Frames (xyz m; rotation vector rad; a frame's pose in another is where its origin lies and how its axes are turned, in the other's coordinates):
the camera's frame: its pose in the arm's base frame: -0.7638 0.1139 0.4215 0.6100 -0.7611 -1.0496
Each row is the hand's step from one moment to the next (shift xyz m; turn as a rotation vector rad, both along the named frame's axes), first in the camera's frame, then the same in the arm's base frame.
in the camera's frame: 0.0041 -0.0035 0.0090 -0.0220 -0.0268 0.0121
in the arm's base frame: -0.0078 -0.0059 0.0038 -0.0303 0.0090 -0.0187
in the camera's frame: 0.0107 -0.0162 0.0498 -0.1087 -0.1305 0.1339
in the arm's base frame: -0.0450 -0.0203 0.0204 -0.2076 0.0388 -0.0464
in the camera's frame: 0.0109 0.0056 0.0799 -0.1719 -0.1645 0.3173
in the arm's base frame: -0.0574 -0.0148 0.0550 -0.3901 0.0683 0.0217
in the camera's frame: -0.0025 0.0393 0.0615 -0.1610 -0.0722 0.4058
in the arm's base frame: -0.0288 0.0120 0.0660 -0.4083 0.0858 0.1475
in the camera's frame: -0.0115 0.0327 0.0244 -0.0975 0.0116 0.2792
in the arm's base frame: -0.0054 0.0209 0.0365 -0.2445 0.0701 0.1513
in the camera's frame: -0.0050 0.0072 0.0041 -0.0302 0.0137 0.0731
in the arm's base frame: -0.0009 0.0070 0.0066 -0.0597 0.0267 0.0465
